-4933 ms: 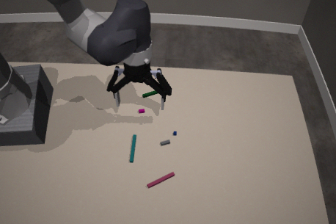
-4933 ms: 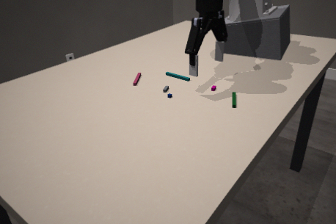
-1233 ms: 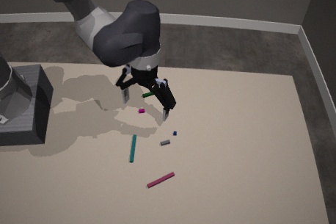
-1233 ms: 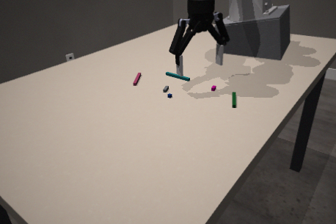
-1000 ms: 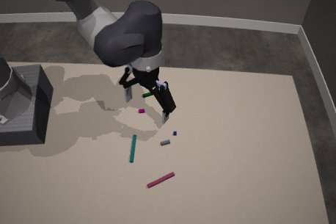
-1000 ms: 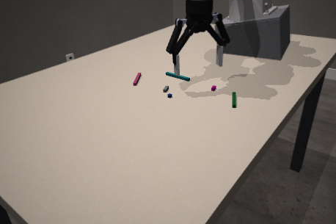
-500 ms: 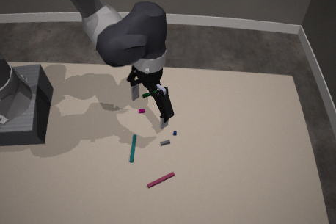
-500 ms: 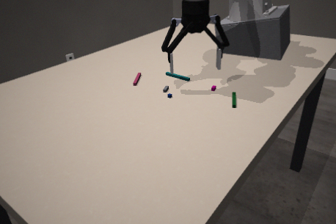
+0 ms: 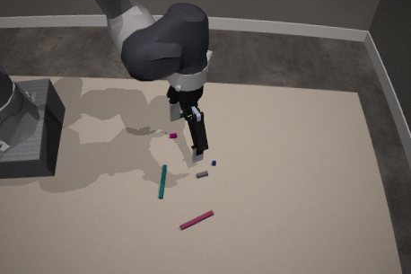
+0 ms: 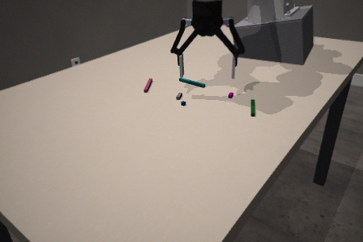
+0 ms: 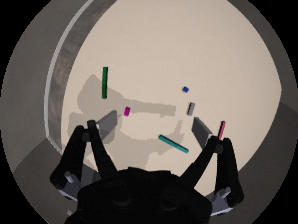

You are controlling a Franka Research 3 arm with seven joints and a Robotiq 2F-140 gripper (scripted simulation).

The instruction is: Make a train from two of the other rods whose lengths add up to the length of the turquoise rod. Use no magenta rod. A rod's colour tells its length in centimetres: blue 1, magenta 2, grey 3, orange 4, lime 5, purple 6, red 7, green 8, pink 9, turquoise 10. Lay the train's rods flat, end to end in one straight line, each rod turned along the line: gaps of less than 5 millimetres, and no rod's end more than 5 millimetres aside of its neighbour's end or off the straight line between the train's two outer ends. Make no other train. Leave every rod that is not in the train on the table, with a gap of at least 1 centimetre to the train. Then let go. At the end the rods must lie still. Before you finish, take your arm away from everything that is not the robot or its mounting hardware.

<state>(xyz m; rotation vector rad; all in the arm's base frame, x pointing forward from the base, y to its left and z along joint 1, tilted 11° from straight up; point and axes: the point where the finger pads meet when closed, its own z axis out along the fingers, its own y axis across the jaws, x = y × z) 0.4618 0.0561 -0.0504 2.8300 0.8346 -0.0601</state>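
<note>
Now: hand 8 cm short of the blue rod, 7 cm above it and 2 cm to the left of it. The rest, counted from my hand: turquoise rod (10 cm to the right, 7 cm below, 5 cm behind); magenta rod (7 cm below, 5 cm to the left, 5 cm behind); grey rod (7 cm below, 6 cm to the right, 5 cm ahead).
</note>
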